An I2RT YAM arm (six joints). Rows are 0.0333 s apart.
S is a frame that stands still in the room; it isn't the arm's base.
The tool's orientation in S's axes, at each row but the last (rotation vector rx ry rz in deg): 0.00, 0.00, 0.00; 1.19, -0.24, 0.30; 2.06, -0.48, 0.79; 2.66, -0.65, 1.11
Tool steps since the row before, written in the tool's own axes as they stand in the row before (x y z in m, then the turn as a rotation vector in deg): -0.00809, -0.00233, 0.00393, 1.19, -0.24, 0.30; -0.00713, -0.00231, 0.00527, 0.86, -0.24, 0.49; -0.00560, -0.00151, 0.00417, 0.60, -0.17, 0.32; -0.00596, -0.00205, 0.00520, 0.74, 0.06, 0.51
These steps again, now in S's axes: -0.00809, -0.00233, 0.00393, 1.19, -0.24, 0.30; -0.00714, -0.00246, 0.00519, 0.86, -0.25, 0.49; -0.00561, -0.00174, 0.00406, 0.60, -0.17, 0.32; -0.00597, -0.00240, 0.00503, 0.73, 0.05, 0.52
